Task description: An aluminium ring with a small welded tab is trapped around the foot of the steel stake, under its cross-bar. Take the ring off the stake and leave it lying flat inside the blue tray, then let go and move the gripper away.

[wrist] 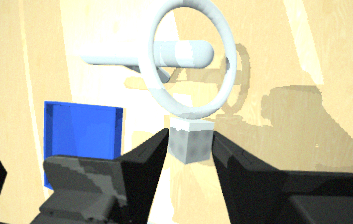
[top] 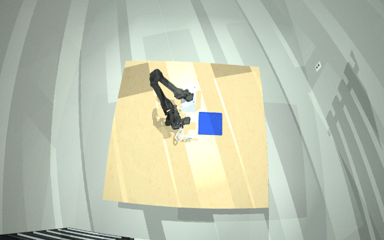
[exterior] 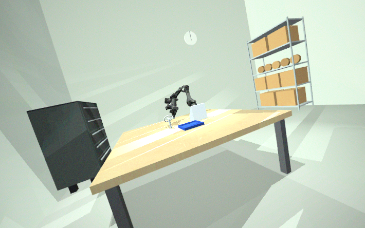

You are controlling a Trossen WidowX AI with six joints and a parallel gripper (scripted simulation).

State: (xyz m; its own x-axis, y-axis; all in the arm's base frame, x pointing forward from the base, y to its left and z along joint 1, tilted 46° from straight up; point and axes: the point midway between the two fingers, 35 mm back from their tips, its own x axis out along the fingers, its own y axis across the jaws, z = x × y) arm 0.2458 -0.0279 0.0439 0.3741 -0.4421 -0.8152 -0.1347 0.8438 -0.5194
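Now: gripper tip 5 cm short of the aluminium ring and 1 cm below it. Also, from my gripper tip: blue tray 10 cm behind, 23 cm to the left, 8 cm below.
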